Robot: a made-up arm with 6 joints.
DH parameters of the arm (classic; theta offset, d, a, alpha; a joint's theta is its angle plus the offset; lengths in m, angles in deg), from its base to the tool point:
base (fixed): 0 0 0 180
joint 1: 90 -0.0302 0.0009 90
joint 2: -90 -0.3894 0.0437 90
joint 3: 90 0.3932 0.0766 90
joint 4: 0 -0.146 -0.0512 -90
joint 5: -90 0.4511 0.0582 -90
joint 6: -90 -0.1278 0.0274 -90
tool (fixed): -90 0.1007 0 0
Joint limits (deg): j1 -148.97..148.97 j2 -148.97..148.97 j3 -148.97..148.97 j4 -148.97..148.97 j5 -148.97..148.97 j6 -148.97..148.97
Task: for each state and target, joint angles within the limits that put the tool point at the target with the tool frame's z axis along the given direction. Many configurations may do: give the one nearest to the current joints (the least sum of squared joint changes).
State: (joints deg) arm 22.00 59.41 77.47 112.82 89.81 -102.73
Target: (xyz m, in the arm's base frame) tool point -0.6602 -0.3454 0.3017 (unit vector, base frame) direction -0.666 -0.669 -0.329
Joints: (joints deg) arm 4.38 84.06 63.08 93.56 55.39 -114.86
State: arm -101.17 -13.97 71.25 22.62 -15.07 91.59
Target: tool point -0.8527 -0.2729 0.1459 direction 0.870 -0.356 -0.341
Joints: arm -65.10 -7.64 64.34 22.73 -20.41 99.92
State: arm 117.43 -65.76 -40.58 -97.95 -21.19 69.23
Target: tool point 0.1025 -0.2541 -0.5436 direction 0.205 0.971 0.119
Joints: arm 148.72 -73.58 -33.46 -81.37 -44.82 104.41
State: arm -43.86 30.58 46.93 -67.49 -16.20 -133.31
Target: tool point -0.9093 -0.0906 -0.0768 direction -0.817 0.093 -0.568
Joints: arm -80.63 19.79 57.23 -61.85 22.86 -121.01
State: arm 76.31 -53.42 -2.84 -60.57 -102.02 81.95
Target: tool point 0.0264 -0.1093 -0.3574 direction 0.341 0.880 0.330
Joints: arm 116.43 -61.61 -13.19 -92.77 -128.09 118.40
